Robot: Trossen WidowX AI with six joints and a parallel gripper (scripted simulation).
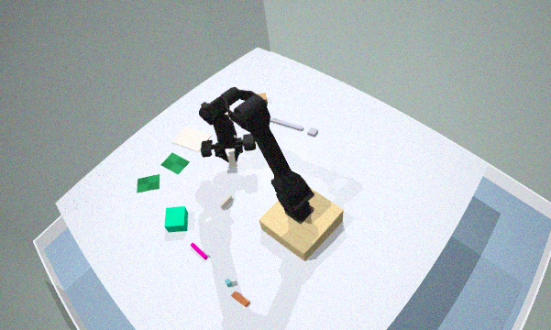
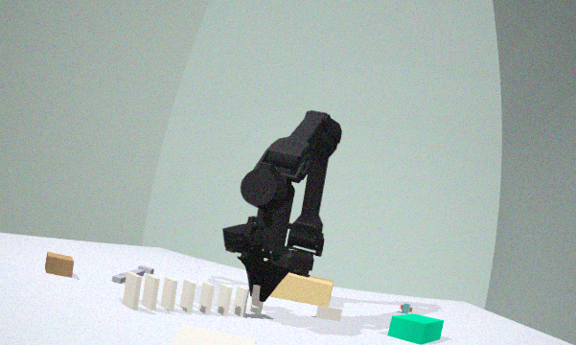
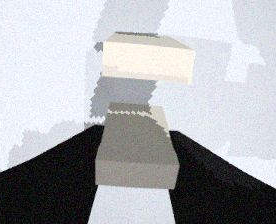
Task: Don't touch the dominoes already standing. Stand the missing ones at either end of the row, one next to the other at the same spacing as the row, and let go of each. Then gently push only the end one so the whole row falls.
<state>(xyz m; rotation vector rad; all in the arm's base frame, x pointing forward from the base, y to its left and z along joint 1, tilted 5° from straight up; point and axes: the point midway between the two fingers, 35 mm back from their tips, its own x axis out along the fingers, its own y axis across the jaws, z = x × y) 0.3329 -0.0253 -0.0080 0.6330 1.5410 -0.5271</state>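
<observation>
The green block is 20 mm behind my gripper tip, 290 mm to the left of it and 10 mm below it. Round my gripper tip: magenta stick: 160 mm behind, 320 mm to the left, 20 mm below; then cream flat tile: 250 mm ahead, 10 mm to the left, 30 mm below; then grey bar: 270 mm to the right, 30 mm below.
</observation>
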